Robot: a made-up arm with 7 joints. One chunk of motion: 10 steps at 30 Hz.
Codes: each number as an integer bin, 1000 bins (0 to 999) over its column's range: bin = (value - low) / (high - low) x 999, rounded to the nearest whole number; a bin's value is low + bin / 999 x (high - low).
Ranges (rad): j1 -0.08..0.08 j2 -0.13..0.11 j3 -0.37..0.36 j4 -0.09..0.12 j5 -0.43..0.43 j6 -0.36..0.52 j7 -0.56..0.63
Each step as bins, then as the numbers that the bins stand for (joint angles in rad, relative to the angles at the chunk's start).
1 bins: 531 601 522 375 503 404 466
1 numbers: 0.0050 0.0144 0.0114 -0.0112 0.0030 -0.0041 -0.0049
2 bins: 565 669 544 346 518 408 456
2 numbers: 0.0105 0.0307 0.0275 -0.0173 0.0159 -0.0006 -0.0168
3 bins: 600 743 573 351 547 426 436
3 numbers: 0.0161 0.0485 0.0487 -0.0162 0.0409 0.0153 -0.0406
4 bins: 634 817 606 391 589 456 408
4 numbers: 0.0215 0.0663 0.0728 -0.0078 0.0770 0.0417 -0.0740
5 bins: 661 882 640 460 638 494 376
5 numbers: 0.0259 0.0819 0.0977 0.0067 0.1192 0.0752 -0.1121
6 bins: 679 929 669 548 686 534 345
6 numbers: 0.0287 0.0932 0.1189 0.0252 0.1606 0.1104 -0.1490
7 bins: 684 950 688 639 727 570 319
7 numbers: 0.0295 0.0982 0.1327 0.0443 0.1958 0.1421 -0.1800
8 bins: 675 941 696 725 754 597 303
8 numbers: 0.0281 0.0961 0.1386 0.0624 0.2191 0.1659 -0.1991
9 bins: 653 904 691 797 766 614 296
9 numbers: 0.0246 0.0872 0.1349 0.0775 0.2294 0.1809 -0.2074
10 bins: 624 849 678 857 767 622 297
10 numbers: 0.0199 0.0740 0.1254 0.0902 0.2303 0.1879 -0.2062
